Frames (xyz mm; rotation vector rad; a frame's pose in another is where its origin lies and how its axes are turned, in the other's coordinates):
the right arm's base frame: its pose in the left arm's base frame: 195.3 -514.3 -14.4 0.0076 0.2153 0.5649
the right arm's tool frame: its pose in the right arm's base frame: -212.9 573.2 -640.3 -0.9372 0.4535 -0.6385
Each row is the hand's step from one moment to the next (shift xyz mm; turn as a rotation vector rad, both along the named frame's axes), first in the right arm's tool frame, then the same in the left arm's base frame.
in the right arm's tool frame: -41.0 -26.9 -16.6 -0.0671 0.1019 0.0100
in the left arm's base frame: -39.4 -19.4 27.3 -0.0759 0.0706 -0.0651
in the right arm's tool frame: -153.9 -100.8 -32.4 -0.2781 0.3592 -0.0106
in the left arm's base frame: -139.2 -47.2 115.2 -0.3204 0.2175 -0.2378
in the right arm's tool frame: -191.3 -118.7 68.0 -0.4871 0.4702 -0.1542
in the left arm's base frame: -142.0 37.0 183.8 -0.5769 0.1881 -0.3375
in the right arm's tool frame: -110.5 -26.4 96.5 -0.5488 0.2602 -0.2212
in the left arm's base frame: -71.5 90.7 94.2 -0.6228 0.0410 -0.1682
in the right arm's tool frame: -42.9 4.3 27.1 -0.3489 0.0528 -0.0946
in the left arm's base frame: -33.1 33.4 19.6 -0.3650 0.0109 0.0098
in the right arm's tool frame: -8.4 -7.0 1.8 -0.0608 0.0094 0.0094
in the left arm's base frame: -6.3 -0.3 9.1 -0.0560 0.0241 0.0126
